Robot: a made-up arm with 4 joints.
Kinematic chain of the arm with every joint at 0, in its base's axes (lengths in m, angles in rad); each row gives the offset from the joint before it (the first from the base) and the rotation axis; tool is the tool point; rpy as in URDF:
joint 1: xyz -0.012 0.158 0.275 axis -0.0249 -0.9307 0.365
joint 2: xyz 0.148 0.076 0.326 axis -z
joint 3: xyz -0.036 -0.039 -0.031 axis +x
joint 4: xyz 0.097 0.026 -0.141 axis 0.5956 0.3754 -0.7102
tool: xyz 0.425 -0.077 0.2 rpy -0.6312 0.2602 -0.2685
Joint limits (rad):
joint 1: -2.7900..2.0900
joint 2: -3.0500..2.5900
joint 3: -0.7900..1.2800
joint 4: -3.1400..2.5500
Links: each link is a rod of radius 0.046 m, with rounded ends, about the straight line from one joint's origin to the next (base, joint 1, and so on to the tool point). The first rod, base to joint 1, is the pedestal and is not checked.
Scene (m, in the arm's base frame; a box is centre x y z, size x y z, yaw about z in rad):
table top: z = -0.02
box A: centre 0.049 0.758 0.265 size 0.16 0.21 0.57 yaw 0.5
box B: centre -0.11 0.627 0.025 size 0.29 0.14 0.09 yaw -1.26
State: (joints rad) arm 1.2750 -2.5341 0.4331 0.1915
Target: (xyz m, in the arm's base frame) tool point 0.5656 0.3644 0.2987
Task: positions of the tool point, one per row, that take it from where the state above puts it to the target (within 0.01 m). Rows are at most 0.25 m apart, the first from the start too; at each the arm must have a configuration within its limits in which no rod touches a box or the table.
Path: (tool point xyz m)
1: -0.3594 0.6555 0.2148
2: -0.2618 0.7549 0.3985
3: -0.1654 0.7509 0.6173
4: -0.0822 0.6374 0.8179
5: -0.0215 0.4373 0.9507
6: 0.1836 0.4477 0.8899
7: 0.3545 0.4394 0.7782
8: 0.4781 0.4184 0.6307
9: 0.5482 0.3912 0.4650
10: 0.5656 0.3644 0.2987

